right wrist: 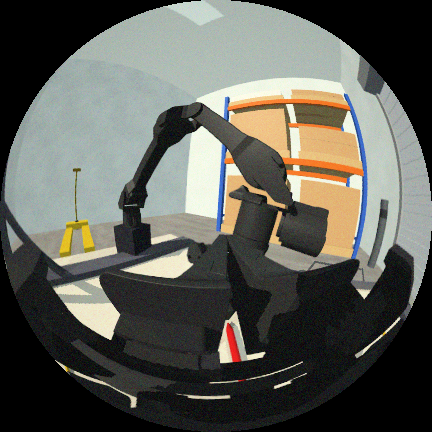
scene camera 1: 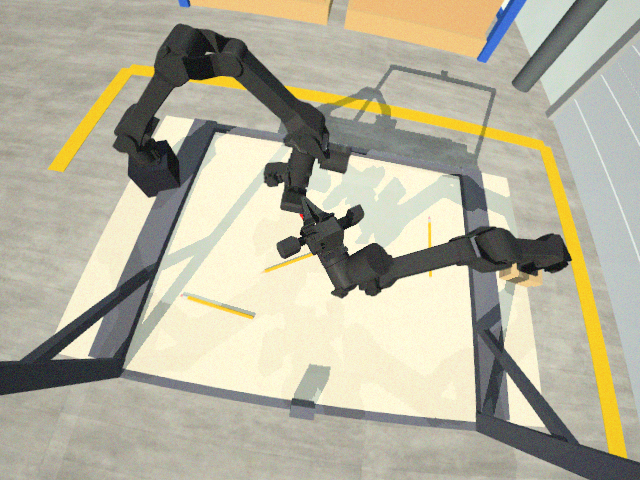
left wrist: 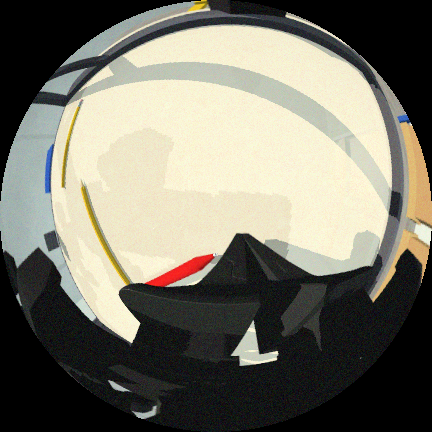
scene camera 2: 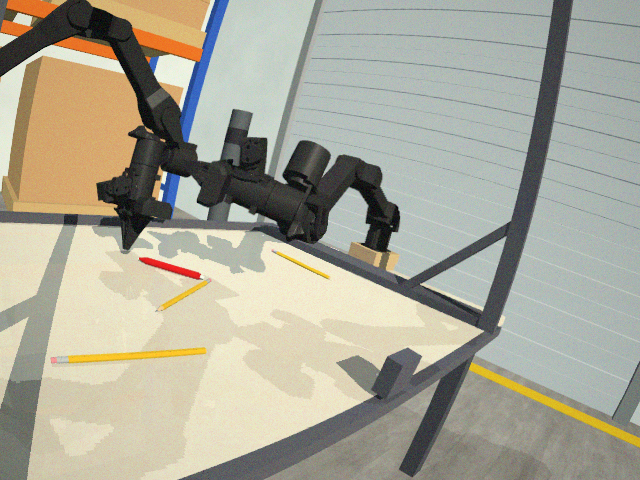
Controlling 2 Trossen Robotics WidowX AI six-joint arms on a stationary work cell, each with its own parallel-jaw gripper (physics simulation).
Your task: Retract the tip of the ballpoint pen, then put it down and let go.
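Frame: origin at the left arm's base, x ahead, y left, z up, level; centimetres.
Where they show: left gripper, fingertip midpoint: (left wrist: 240, 238) (scene camera 2: 125, 249); right gripper, fingertip midpoint: (right wrist: 224, 240) (scene camera 1: 301, 196) (scene camera 2: 184, 161); left arm's base, origin of the base link: (right wrist: 131, 224) (scene camera 1: 147, 156); right arm's base, origin of the base link: (scene camera 1: 526, 263) (scene camera 2: 375, 248).
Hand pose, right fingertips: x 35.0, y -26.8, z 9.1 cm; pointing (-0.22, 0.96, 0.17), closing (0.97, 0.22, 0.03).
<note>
Things, the pixels of their top centre, and the offset from my right fingertips. Level surfaces: height alone.
- red ballpoint pen, middle of its top: (left wrist: 161, 285) (right wrist: 235, 348) (scene camera 2: 170, 263) dx +3.5, dy +1.4, dz -18.3 cm
- cream table top, its level: dz -19.7 cm
- small grey block, middle of its top: (scene camera 2: 404, 354) (scene camera 1: 302, 411) (left wrist: 45, 243) dx -10.1, dy -40.7, dz -14.0 cm
The red ballpoint pen (scene camera 2: 170, 268) (left wrist: 181, 271) (right wrist: 232, 342) lies flat on the cream table top (scene camera 1: 390, 357) (scene camera 2: 294, 333). In scene camera 1 only a small red bit of the pen (scene camera 1: 301, 215) shows between the two grippers. My left gripper (scene camera 1: 298, 210) (scene camera 2: 126, 245) (left wrist: 240, 238) is shut and empty. It points straight down with its tip at the table, just past one end of the pen. My right gripper (scene camera 1: 305, 200) (scene camera 2: 194, 173) (right wrist: 224, 240) is shut and empty. It hovers level above the pen, close against the left wrist.
Three yellow pencils lie on the table: one (scene camera 1: 288, 263) (scene camera 2: 182, 295) (left wrist: 102, 235) close to the pen, one (scene camera 1: 219, 306) (scene camera 2: 142, 354) farther out, one (scene camera 1: 430, 238) (scene camera 2: 301, 265) near the right arm. A small grey block (scene camera 1: 311, 381) (scene camera 2: 395, 371) stands at the table edge.
</note>
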